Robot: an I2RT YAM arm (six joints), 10 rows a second.
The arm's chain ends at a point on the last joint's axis. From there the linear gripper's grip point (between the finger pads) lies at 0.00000 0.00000 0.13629 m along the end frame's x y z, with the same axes.
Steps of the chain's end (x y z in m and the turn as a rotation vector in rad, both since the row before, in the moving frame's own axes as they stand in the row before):
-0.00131 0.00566 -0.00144 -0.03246 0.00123 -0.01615
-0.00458 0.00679 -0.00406 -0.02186 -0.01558 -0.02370
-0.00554 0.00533 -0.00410 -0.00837 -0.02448 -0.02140
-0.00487 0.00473 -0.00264 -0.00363 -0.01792 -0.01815
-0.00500 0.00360 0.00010 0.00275 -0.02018 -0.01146
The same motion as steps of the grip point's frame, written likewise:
-0.00111 0.01008 -0.00151 -0.03246 0.00123 -0.01615
-0.00667 0.00979 -0.00411 -0.02186 -0.01558 -0.02370
-0.00886 0.00651 -0.00415 -0.00837 -0.02448 -0.02140
-0.00731 0.00525 -0.00266 -0.00363 -0.01792 -0.01815
-0.00775 0.00324 0.00007 0.00275 -0.02018 -0.01146

